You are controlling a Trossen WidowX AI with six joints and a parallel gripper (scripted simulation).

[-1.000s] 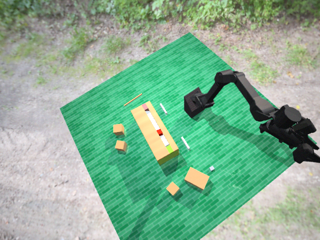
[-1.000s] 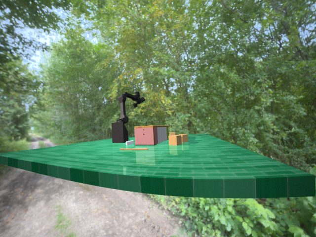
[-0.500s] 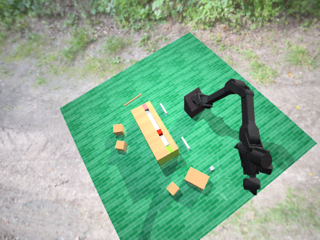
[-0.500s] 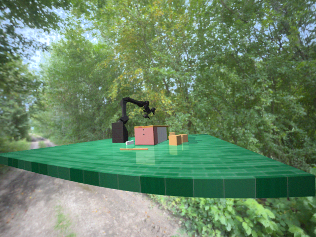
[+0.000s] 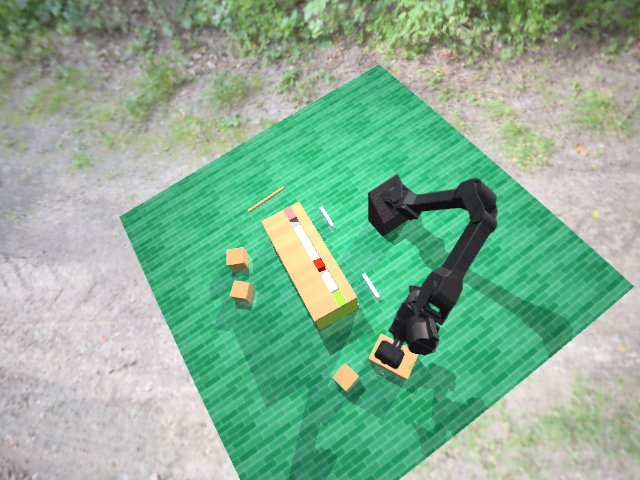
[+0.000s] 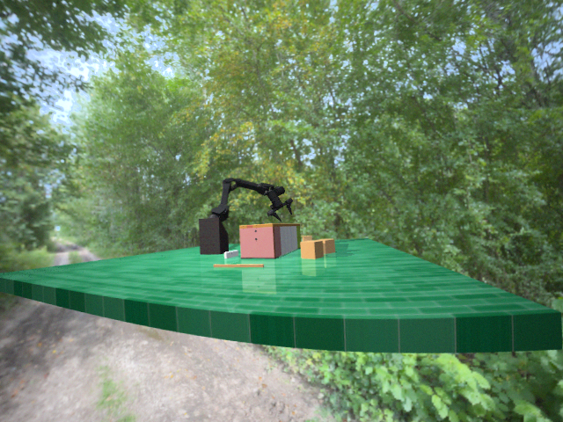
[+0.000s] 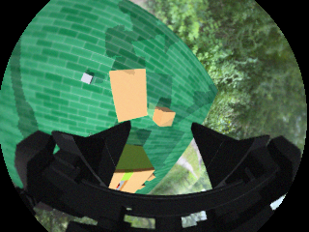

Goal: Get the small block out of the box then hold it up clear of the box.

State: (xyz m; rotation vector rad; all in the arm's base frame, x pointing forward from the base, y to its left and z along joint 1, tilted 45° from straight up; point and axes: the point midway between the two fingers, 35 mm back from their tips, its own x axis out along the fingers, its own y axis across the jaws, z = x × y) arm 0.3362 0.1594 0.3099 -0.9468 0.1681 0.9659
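Now: the red block 340 mm to the right of my gripper tip, 90 mm below it and 40 mm behind it. The rest, counted from my gripper tip: flat tan block (150 mm below, 20 mm behind, 10 mm to the left); then thin wooden stick (720 mm to the right, 170 mm below, 90 mm behind); then tiny grey piece (170 mm below, 130 mm behind, 30 mm to the left).
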